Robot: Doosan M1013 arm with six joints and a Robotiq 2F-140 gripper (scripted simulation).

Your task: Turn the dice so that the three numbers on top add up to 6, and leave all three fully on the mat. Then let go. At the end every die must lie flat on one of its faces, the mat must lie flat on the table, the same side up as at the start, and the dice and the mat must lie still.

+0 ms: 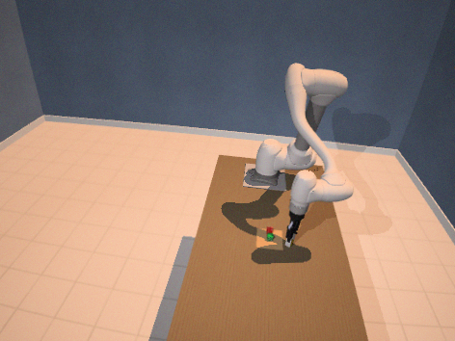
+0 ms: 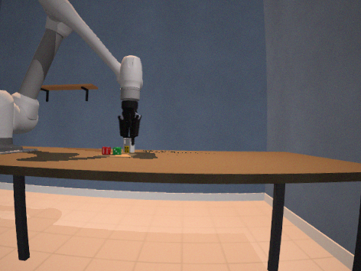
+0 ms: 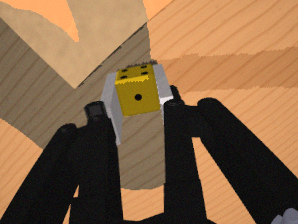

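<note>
The green die is 110 mm to the right of my hand and 20 mm below it. Also, from my hand: yellow die 20 mm below; red die 50 mm behind, 120 mm to the right, 20 mm below; tan mat 110 mm to the right, 40 mm below.
</note>
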